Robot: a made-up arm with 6 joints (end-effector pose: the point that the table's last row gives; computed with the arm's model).
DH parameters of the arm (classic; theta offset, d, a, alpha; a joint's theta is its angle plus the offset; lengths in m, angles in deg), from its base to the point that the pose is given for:
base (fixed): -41.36 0 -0.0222 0
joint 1: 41.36 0.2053 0.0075 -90
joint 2: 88.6 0 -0.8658 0
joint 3: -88.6 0.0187 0.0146 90
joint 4: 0 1.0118 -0.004 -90
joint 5: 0 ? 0.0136 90
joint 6: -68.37 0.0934 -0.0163 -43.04
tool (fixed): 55 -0.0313 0 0
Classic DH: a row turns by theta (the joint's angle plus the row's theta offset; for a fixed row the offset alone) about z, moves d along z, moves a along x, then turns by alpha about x.
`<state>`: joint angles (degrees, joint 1 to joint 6).
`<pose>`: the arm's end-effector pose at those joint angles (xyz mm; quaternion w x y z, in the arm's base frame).
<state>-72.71 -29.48 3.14 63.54 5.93 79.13</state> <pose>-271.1 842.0 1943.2 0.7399 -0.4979 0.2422 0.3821</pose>
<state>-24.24 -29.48 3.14 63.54 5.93 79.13</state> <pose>-804.7 372.7 1943.2 0.5178 -0.5535 0.0165 0.6521</pose>
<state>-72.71 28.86 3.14 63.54 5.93 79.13</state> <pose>291.8 -966.6 1860.6 0.8427 -0.0351 0.1409 0.5185</pose>
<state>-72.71 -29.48 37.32 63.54 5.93 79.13</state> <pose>-83.0 237.6 2012.2 0.8258 -0.2350 0.1889 0.4767</pose>
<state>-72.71 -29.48 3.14 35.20 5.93 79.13</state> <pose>-292.0 847.3 1937.6 0.8424 -0.4454 0.2550 0.1643</pose>
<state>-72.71 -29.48 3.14 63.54 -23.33 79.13</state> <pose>-304.9 844.1 1932.1 0.7090 -0.6277 0.0346 0.3195</pose>
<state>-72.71 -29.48 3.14 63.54 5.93 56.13</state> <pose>-278.2 849.2 1939.7 0.8173 -0.4706 0.2651 0.2008</pose>
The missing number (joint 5, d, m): -0.0212
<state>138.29 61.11 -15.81 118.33 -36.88 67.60</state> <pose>-1182.9 1059.6 1338.8 0.6893 -0.3821 -0.0754 -0.6108</pose>
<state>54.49 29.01 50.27 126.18 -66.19 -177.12</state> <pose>848.7 1214.3 1106.5 0.0721 -0.4576 0.8336 -0.3008</pose>
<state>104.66 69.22 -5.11 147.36 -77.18 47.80</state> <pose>-472.0 1722.8 889.9 0.1754 -0.6363 -0.3215 -0.6789</pose>
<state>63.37 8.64 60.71 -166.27 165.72 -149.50</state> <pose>398.4 928.4 1360.3 0.7768 0.1313 -0.5129 0.3408</pose>
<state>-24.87 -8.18 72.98 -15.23 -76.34 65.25</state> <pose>673.7 -307.8 1556.1 0.8682 -0.4089 0.2513 0.1262</pose>
